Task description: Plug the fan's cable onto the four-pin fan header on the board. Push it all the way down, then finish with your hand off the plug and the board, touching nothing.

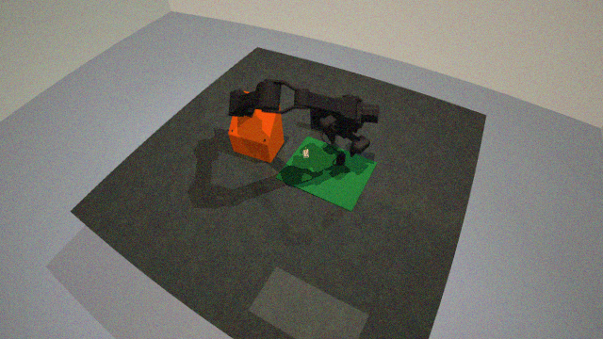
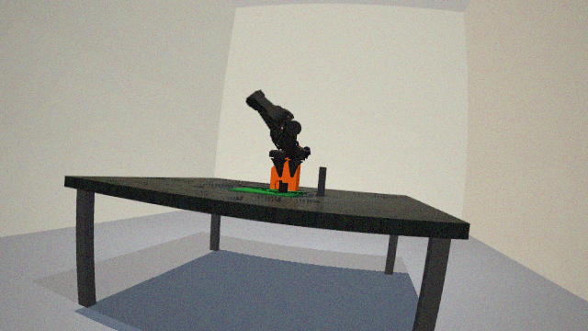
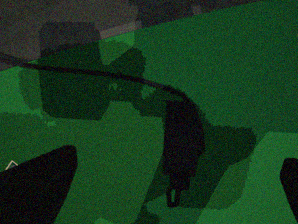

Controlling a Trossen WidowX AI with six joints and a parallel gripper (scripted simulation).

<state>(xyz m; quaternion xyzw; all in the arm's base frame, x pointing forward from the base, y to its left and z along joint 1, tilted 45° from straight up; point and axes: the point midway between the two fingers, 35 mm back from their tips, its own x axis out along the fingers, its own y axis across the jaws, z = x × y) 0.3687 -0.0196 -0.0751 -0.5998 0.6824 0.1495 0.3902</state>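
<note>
The dark fan plug is 10 mm to the right of my gripper tip and 40 mm below it. From my gripper tip the other things lie so: dark square fan: 120 mm behind, 130 mm to the left, 10 mm below; then green board: 30 mm behind, 60 mm to the right, 80 mm below.
</note>
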